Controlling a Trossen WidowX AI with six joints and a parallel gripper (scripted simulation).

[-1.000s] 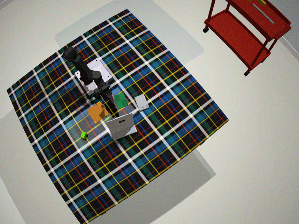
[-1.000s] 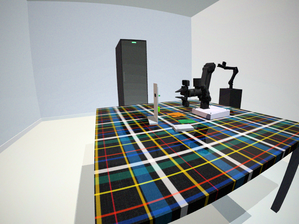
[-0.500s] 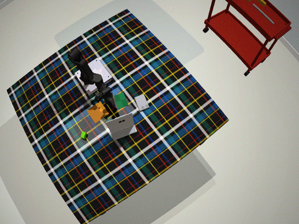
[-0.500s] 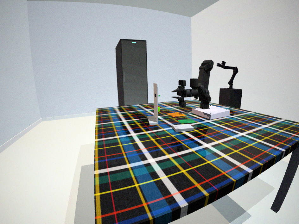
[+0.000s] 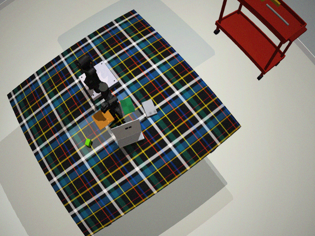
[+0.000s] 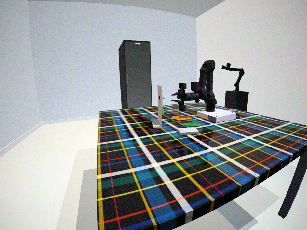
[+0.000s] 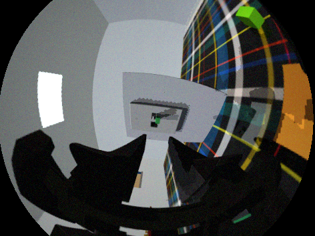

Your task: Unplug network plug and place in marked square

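Right now the network plug is 70 mm ahead of my gripper tip and 10 mm to the right of it. Round my gripper tip: orange square (170 mm below, 120 mm to the right, 110 mm behind); grey panel (90 mm ahead, 60 mm below); flat grey plate (190 mm to the left, 160 mm below, 30 mm behind).
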